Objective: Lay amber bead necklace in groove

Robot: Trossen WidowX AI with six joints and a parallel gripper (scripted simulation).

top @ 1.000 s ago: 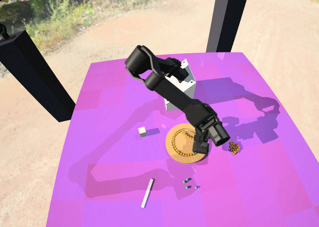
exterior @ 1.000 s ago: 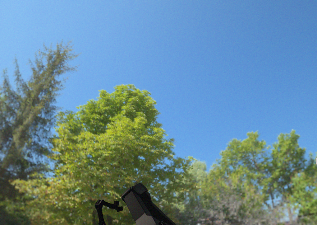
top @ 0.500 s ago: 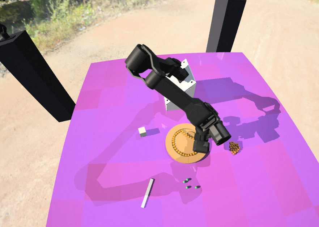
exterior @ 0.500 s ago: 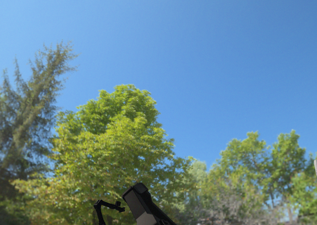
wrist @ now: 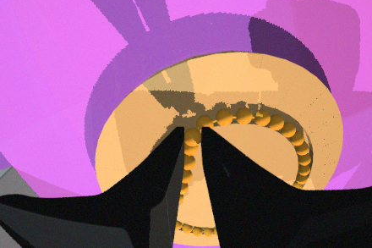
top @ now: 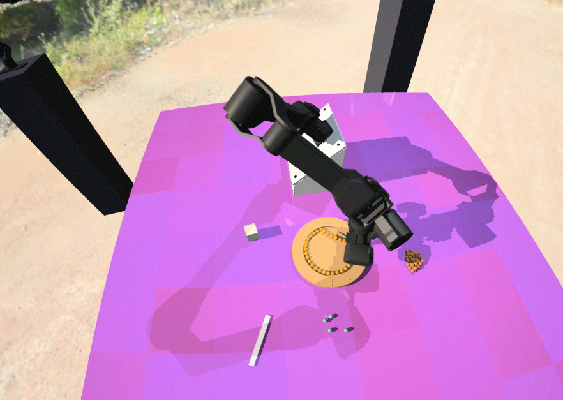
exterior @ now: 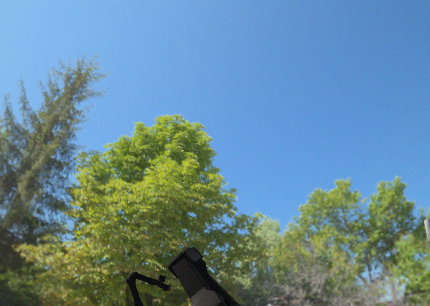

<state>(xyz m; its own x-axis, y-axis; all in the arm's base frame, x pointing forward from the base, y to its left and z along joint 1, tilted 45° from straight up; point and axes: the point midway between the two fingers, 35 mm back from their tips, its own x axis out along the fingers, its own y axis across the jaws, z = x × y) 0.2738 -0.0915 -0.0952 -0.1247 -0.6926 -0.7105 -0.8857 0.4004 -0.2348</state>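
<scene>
Right now my gripper tip is 60 mm to the left of the round tan bead board and 10 mm above it. From my gripper tip the other things lie so: small cream cube 100 mm behind, 250 mm to the right; then white bar 170 mm ahead, 290 mm to the right, 20 mm below.
</scene>
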